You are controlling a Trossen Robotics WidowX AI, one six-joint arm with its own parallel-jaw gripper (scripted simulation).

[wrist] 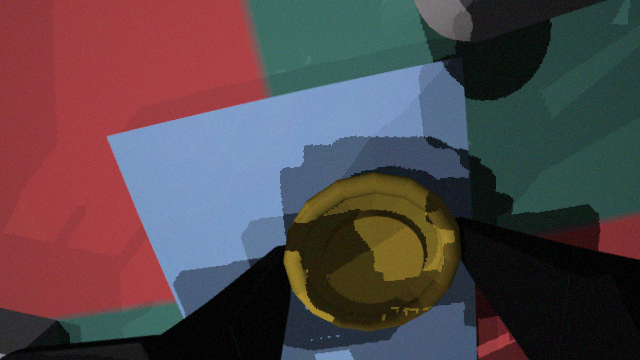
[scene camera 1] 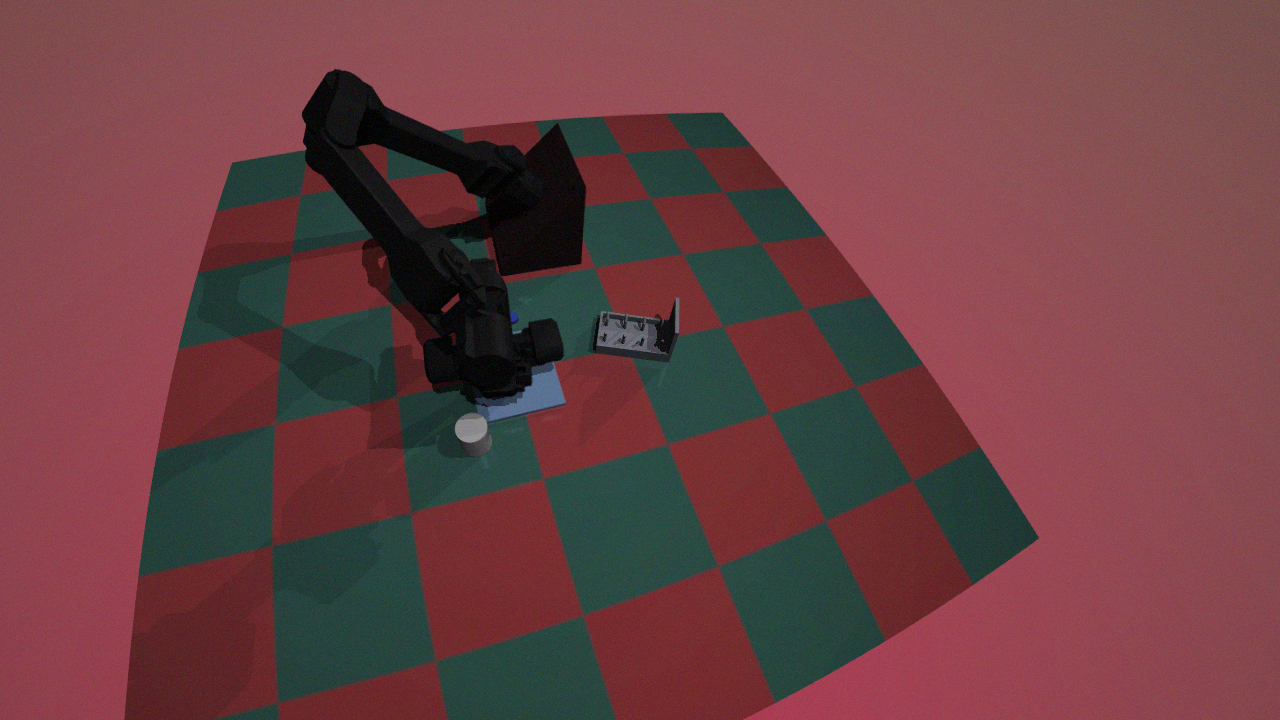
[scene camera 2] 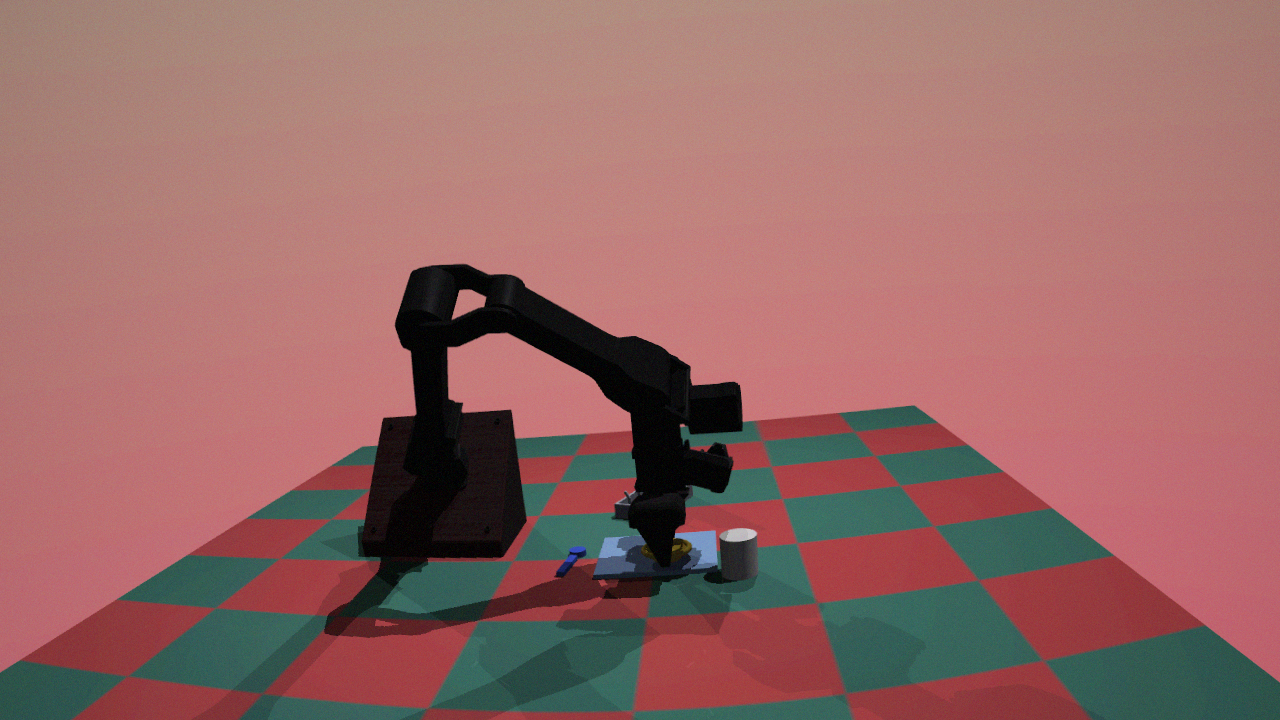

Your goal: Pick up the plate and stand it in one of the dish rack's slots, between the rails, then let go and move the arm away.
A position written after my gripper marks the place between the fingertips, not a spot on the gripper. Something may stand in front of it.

Note:
In view: my gripper [scene camera 2: 667, 556], a yellow plate [wrist: 374, 251], a grey dish rack [scene camera 1: 624, 335], a white cup [scene camera 1: 472, 431] and a light blue mat [scene camera 2: 620, 557].
My gripper shows as well in the wrist view [wrist: 368, 242] and in scene camera 1 [scene camera 1: 500, 381]. The light blue mat also shows in the wrist view [wrist: 215, 192] and in scene camera 1 [scene camera 1: 546, 392].

